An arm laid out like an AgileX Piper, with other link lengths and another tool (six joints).
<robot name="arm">
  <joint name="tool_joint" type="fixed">
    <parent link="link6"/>
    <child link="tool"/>
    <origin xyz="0.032 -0.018 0.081" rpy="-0.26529 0 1.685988"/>
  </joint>
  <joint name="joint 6" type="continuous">
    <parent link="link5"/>
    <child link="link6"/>
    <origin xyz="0 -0.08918 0" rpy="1.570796 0 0"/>
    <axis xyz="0 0 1"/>
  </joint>
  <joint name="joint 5" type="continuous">
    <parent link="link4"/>
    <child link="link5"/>
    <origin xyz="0 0 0" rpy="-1.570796 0 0"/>
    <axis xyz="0 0 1"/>
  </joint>
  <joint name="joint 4" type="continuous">
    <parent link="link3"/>
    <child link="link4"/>
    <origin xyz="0.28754 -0.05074 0" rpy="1.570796 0 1.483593"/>
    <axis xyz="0 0 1"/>
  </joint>
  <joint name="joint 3" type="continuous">
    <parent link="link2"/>
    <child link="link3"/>
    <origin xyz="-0.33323 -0.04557 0"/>
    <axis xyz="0 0 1"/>
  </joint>
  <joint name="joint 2" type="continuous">
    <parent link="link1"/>
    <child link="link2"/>
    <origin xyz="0 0 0" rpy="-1.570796 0 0"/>
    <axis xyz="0 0 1"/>
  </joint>
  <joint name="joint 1" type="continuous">
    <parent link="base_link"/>
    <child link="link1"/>
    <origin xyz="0 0 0.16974"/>
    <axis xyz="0 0 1"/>
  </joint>
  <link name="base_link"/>
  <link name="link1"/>
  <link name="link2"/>
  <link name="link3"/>
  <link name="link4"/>
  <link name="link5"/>
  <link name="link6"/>
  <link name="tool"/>
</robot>
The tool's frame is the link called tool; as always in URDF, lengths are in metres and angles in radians. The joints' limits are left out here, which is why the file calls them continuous.
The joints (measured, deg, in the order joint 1, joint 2, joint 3, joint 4, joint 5, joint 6), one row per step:
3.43, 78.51, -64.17, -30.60, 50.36, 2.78
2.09, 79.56, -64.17, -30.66, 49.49, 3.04
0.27, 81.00, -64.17, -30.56, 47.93, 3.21
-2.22, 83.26, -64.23, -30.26, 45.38, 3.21
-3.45, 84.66, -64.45, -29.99, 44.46, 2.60
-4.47, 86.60, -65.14, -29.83, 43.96, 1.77
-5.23, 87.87, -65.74, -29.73, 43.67, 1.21
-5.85, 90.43, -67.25, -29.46, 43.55, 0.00
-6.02, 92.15, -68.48, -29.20, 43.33, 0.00
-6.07, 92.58, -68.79, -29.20, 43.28, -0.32
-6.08, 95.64, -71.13, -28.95, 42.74, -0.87
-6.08, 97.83, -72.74, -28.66, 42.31, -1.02
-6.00, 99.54, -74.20, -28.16, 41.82, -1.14
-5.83, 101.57, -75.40, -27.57, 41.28, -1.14
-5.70, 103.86, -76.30, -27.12, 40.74, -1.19
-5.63, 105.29, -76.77, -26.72, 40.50, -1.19
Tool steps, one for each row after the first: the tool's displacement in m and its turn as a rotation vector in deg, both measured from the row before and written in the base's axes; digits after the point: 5 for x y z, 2 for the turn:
0.00384, -0.00702, -0.00545, 0.14, 0.21, -1.09
0.00591, -0.00924, -0.00758, 0.34, 0.04, -1.19
0.00950, -0.01278, -0.01198, 0.58, -0.01, -1.30
0.00487, -0.00695, -0.00694, 0.08, 0.60, -0.38
0.00681, -0.00666, -0.00785, -0.14, 1.12, -0.18
0.00452, -0.00518, -0.00444, -0.10, 0.62, -0.21
0.01048, -0.00504, -0.00800, -0.21, 1.38, 0.31
0.00835, -0.00134, -0.00475, 0.31, 0.27, -0.15
0.00217, -0.00066, -0.00101, -0.13, 0.20, 0.23
0.01648, -0.00106, -0.00778, 0.10, 0.42, 0.60
0.01141, -0.00032, -0.00673, 0.29, 0.22, 0.22
0.01011, 0.00091, -0.00463, 0.47, -0.19, 0.22
0.00981, 0.00195, -0.00909, 0.67, 0.28, 0.20
0.00873, 0.00149, -0.01310, 0.58, 0.87, 0.23
0.00451, 0.00111, -0.00913, 0.48, 0.70, 0.01

